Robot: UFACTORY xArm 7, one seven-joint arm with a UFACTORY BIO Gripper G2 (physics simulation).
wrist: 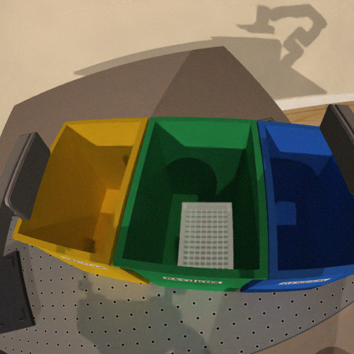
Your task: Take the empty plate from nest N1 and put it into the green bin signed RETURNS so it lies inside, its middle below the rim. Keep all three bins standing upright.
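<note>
The empty plate point(206, 235), pale and translucent with a grid of wells, lies inside the green bin point(200, 281), near its front wall and below the rim. The front rim hides a little of the plate's near edge. The green bin stands upright, with its RETURNS sign on the front. My gripper point(186, 162) is open and empty. Its two dark fingers are at the left and right of the view, wide apart, above the bins. Nest N1 does not show in this view.
A yellow bin point(35, 241) stands upright against the green bin's left side, and a blue bin point(264, 200) stands upright on its right. A grey perforated board point(235, 320) lies in front. A dark block point(15, 295) is at the lower left. A pale wall point(100, 30) is behind.
</note>
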